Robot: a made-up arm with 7 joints.
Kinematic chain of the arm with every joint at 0, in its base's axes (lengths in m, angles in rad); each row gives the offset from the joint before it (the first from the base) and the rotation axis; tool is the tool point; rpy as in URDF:
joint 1: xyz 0 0 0.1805 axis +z
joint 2: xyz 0 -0.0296 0.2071 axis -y
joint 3: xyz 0 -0.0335 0.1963 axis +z
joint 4: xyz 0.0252 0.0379 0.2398 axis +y
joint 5: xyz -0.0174 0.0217 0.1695 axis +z
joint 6: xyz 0 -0.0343 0.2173 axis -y
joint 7: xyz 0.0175 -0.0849 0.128 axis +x
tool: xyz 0 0 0 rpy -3.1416 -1.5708 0
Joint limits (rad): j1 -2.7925..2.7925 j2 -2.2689..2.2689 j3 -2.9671..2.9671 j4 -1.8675..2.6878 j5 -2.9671..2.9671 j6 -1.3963..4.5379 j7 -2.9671..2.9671
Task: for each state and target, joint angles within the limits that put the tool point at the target. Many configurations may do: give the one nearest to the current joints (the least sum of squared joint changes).
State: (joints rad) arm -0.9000 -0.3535 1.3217 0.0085 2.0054 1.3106 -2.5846
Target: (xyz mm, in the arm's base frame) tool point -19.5 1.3 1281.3
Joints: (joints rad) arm -0.8991 0.0249 1.3377 -0.2607 2.0116 1.3165 -2.5846
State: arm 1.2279 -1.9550 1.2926 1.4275 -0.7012 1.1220 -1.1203
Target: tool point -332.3 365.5 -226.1
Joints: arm 1.5545 -2.2689 0.9891 1.4235 -0.6298 0.9983 -1.1203
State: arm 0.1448 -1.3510 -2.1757 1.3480 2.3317 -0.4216 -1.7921
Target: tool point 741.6 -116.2 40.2
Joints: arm 0.6509 -1.8052 -1.5471 1.2497 2.3768 -0.6021 -1.7921
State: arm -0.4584 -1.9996 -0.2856 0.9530 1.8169 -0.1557 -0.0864
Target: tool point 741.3 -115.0 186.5
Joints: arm -0.3255 -1.1276 0.0921 1.1176 1.8319 -0.3125 -0.0864
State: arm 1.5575 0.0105 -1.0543 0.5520 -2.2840 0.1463 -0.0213
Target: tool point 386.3 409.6 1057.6
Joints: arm 1.5384 -0.0214 -0.9824 1.2291 -2.4377 0.3350 -0.0213
